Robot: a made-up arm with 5 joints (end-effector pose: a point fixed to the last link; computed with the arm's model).
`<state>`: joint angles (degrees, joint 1 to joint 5).
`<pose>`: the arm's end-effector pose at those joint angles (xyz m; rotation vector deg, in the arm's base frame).
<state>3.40 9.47 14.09 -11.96 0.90</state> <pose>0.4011 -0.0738 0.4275 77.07 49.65 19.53</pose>
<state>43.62 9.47 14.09 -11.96 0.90</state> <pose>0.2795 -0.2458 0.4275 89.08 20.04 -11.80</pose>
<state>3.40 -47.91 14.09 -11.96 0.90</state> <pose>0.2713 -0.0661 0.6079 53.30 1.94 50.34</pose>
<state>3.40 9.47 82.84 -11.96 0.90</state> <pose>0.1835 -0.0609 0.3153 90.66 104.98 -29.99</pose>
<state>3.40 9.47 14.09 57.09 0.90</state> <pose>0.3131 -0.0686 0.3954 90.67 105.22 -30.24</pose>
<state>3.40 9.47 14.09 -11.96 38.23</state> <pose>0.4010 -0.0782 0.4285 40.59 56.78 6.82</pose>
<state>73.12 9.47 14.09 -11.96 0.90</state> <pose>0.1329 -0.2988 0.4275 92.93 -3.36 -34.65</pose>
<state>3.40 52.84 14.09 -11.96 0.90</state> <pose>0.3580 -0.0713 0.2620 87.89 85.01 -10.00</pose>
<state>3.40 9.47 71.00 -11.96 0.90</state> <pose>0.2282 -0.0636 0.3144 89.74 95.76 -20.40</pose>
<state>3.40 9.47 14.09 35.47 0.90</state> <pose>0.3440 -0.0705 0.3934 88.53 88.26 -13.06</pose>
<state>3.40 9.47 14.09 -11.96 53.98</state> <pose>0.4012 -0.0797 0.4297 25.02 58.40 1.56</pose>
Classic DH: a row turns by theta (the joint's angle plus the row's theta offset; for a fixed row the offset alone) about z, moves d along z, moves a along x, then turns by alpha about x. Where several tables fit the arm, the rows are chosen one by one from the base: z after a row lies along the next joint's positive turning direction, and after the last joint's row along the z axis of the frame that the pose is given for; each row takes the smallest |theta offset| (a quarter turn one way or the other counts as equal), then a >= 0, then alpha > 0; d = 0 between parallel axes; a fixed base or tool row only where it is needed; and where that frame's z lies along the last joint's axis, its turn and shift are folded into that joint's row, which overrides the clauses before.
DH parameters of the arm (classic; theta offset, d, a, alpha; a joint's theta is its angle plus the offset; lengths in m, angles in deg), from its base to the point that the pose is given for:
base (fixed): 3.36 0 0.1057 180
joint 1: 3.36 -0.399 0.07 90
joint 2: -83.06 0 0.1373 0
joint 3: 83.56 0 0.1353 0
joint 4: 89.49 -0.0631 0.0265 -90
joint 5: 10.45 -0.078 0.0067 -137.73
tool (fixed): 85.88 -0.0031 0 0

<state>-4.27 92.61 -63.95 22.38 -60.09</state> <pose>0.4572 -0.0243 0.2330 144.89 52.13 -4.23</pose>
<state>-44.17 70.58 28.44 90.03 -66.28</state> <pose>0.2247 0.0434 0.3353 29.70 59.23 -145.13</pose>
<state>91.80 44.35 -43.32 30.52 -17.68</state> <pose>0.0341 -0.3514 0.4136 118.92 -30.21 -44.15</pose>
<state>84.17 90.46 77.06 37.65 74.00</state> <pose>0.0381 -0.0185 0.4119 -73.94 -85.96 -53.51</pose>
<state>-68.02 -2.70 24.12 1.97 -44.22</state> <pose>0.2574 0.2284 0.4270 84.56 115.12 56.95</pose>
